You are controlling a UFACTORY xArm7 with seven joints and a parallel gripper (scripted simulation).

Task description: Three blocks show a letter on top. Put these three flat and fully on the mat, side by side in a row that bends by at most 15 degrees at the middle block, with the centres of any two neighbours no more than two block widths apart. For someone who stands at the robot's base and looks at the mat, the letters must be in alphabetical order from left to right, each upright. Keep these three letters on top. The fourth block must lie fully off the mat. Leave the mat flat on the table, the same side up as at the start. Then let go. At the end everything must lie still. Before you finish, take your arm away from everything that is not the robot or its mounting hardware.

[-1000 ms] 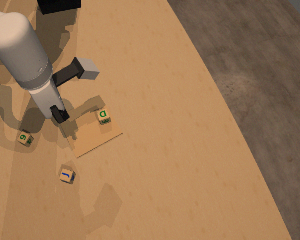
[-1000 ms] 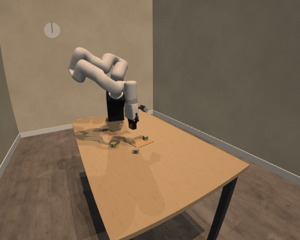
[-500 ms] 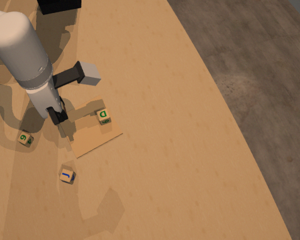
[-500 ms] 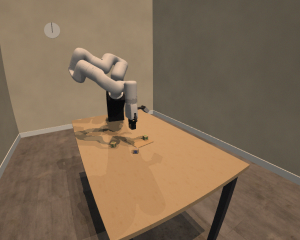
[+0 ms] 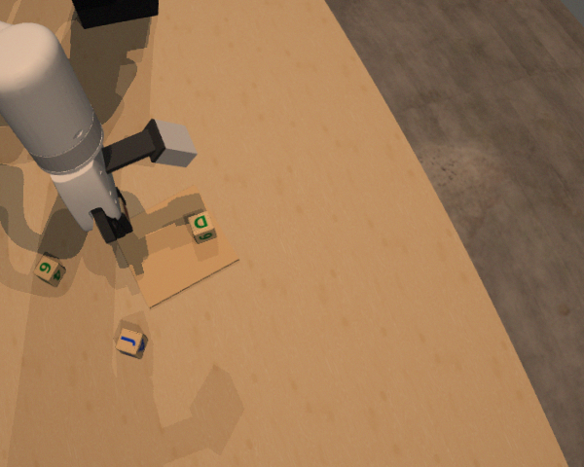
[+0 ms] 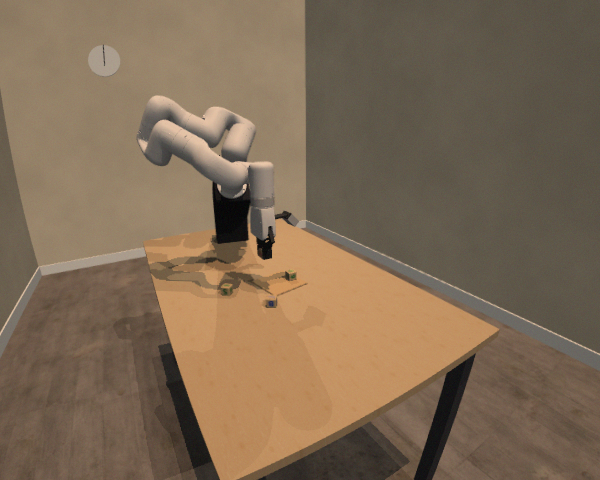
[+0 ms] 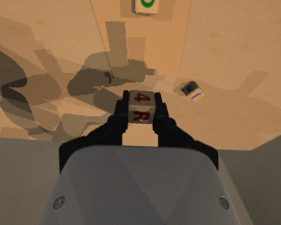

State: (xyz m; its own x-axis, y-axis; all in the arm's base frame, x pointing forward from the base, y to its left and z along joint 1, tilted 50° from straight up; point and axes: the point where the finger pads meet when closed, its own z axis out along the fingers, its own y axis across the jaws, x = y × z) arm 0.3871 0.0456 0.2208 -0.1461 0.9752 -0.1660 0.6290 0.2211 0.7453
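My gripper is now 1 cm past the tan mat, 5 cm to the right of it and 13 cm above it. From my hand the other things lie so: green D block (2 cm behind, 9 cm to the left, 11 cm below).
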